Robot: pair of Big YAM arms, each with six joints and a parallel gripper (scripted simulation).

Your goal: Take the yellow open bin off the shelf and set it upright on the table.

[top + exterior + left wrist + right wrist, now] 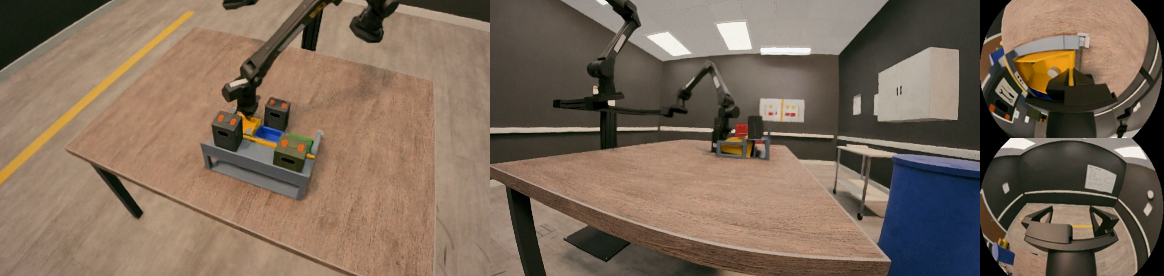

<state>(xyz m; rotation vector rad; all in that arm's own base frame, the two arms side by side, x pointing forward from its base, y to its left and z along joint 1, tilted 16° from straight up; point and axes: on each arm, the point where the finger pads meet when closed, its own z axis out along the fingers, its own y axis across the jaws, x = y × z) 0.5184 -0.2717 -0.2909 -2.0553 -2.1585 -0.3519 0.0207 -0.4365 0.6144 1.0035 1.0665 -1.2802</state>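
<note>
My left hand is 80 mm short of the yellow open bin and 10 mm to the right of it. Round my left hand: grey shelf 100 mm ahead, 120 mm to the left, 10 mm above; dark lidded bin 60 mm behind, 100 mm to the left, 10 mm above.
</note>
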